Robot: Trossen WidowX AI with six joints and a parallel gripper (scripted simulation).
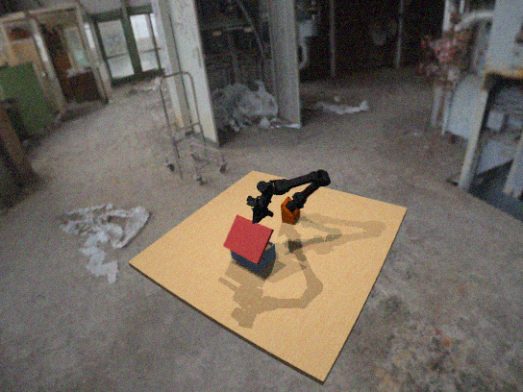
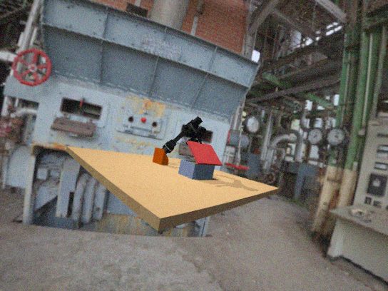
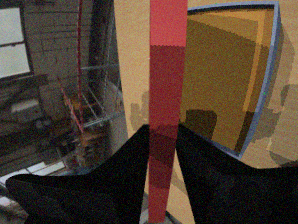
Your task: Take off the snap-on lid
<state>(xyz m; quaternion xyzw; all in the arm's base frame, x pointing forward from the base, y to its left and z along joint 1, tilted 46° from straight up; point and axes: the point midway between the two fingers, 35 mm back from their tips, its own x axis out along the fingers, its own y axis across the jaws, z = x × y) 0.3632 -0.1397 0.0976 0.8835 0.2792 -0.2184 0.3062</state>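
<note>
Now: gripper tip 6 cm short of the lid, 1 cm to the left of it and 5 cm above it. Also, from my gripper tip: storage box (3 cm ahead, 2 cm to the right, 18 cm below).
</note>
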